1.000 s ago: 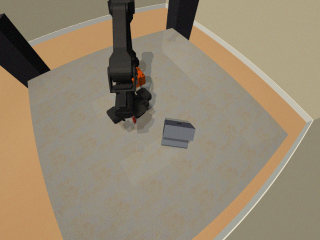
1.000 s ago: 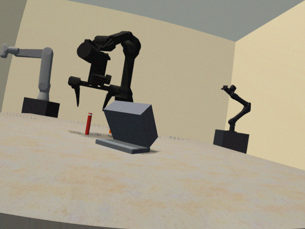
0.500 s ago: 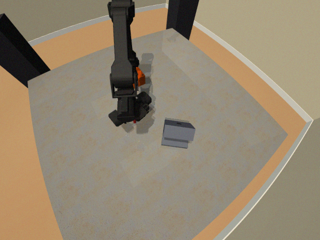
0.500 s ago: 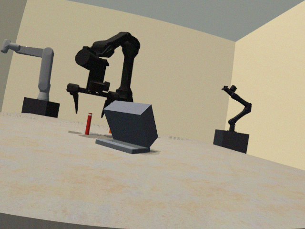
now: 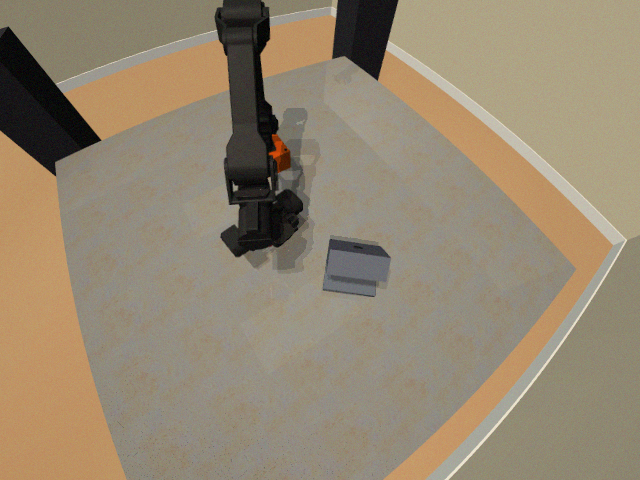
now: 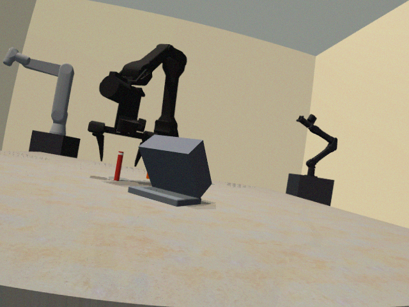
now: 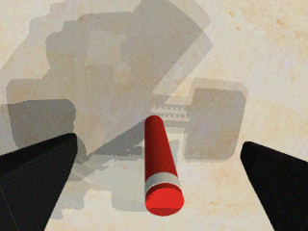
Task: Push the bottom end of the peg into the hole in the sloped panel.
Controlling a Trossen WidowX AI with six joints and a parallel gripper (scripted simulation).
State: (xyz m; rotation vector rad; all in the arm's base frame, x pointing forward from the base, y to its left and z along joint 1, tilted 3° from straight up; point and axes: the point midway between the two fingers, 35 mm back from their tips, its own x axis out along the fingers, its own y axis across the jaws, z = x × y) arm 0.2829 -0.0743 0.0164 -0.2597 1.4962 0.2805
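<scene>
Now: the red round peg 10 mm behind my gripper tip and 10 mm above it. From my gripper tip the other things lie so: grey sloped panel block: 140 mm ahead, 170 mm to the left, 30 mm above.
</scene>
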